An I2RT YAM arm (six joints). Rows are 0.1 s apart.
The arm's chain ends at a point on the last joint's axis. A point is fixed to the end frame.
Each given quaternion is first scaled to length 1.
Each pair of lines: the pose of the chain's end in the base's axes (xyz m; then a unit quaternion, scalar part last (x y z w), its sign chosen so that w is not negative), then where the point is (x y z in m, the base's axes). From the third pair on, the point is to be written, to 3 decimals.
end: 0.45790 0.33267 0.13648 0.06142 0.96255 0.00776 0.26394
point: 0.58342 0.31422 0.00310
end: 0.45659 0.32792 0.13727 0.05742 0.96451 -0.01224 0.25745
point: 0.57993 0.30382 0.00276
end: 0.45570 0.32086 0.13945 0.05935 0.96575 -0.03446 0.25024
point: 0.576 0.289 0.004
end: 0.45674 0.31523 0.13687 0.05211 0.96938 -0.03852 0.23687
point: 0.574 0.284 -0.002
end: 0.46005 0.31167 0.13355 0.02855 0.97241 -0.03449 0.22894
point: 0.576 0.285 -0.007
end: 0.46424 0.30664 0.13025 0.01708 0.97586 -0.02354 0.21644
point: 0.577 0.286 -0.014
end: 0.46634 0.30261 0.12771 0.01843 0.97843 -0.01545 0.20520
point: 0.576 0.284 -0.019
